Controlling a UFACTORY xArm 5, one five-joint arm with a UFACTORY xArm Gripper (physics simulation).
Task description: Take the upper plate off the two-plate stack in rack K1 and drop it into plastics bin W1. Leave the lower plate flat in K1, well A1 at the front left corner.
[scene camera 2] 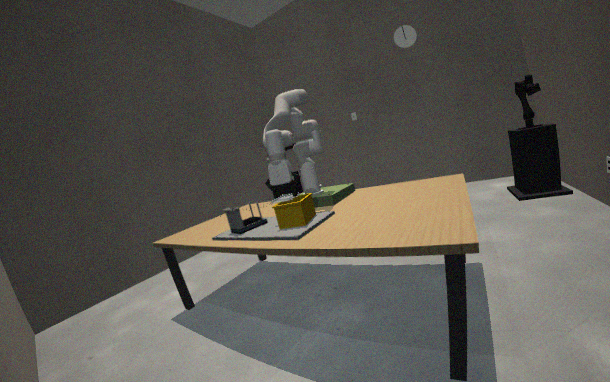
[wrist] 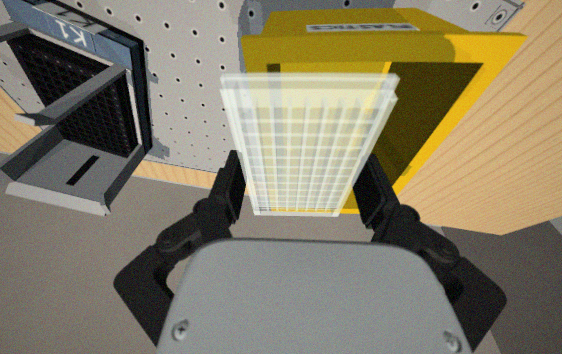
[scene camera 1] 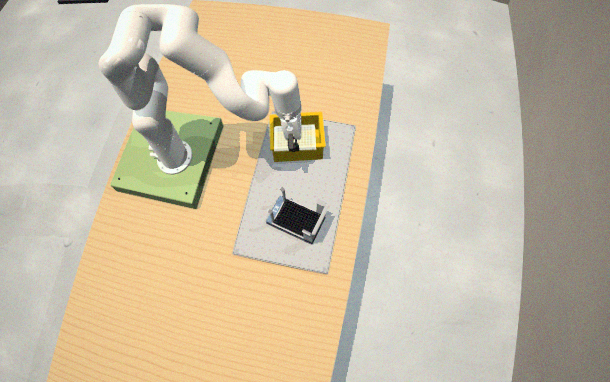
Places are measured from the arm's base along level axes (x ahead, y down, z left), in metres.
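Pixels of known places: gripper, fingertip midpoint: (scene camera 2: 286, 197) (wrist: 300, 166) (scene camera 1: 294, 137); arm's base at its link origin: (scene camera 2: 313, 193) (scene camera 1: 175, 157).
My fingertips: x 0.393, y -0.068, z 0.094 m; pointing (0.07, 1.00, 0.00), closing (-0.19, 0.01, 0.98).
Note:
For each thing: its middle in the pictures, then the offset to it from my fingertips. Level surfaces: height alone.
- yellow plastics bin W1 at the middle of its body: (wrist: 333, 126) (scene camera 1: 297, 137) (scene camera 2: 295, 210) dx +0.002, dy +0.061, dz +0.035 m
- Rack K1 at the middle of its body: (wrist: 68, 121) (scene camera 1: 296, 215) (scene camera 2: 245, 216) dx +0.046, dy +0.051, dz -0.229 m
- grey perforated mat at its surface level: dy +0.111 m
- wooden table at its surface level: dy +0.124 m
My gripper (scene camera 1: 293, 145) (scene camera 2: 286, 189) (wrist: 300, 166) is shut on a clear, gridded plate (scene camera 1: 307, 137) (scene camera 2: 285, 198) (wrist: 305, 135), one finger on each long side. The plate is over the mouth of the yellow plastics bin W1 (scene camera 1: 298, 155) (scene camera 2: 296, 215) (wrist: 475, 45), near rim height; the exact gap is hard to tell. Rack K1 (scene camera 1: 320, 220) (scene camera 2: 233, 220) (wrist: 112, 50) stands apart from the bin. A black, finely gridded plate (scene camera 1: 297, 217) (wrist: 85, 95) lies flat in it between the upright guides. Its well A1 is too small to make out.
The rack and bin stand on a grey perforated mat (scene camera 1: 255, 225) (scene camera 2: 270, 234) (wrist: 190, 100) on the wooden table (scene camera 1: 175, 300) (scene camera 2: 400, 220). The arm's green base block (scene camera 1: 150, 185) (scene camera 2: 345, 190) is beside the mat. Thin guide posts rise from the rack.

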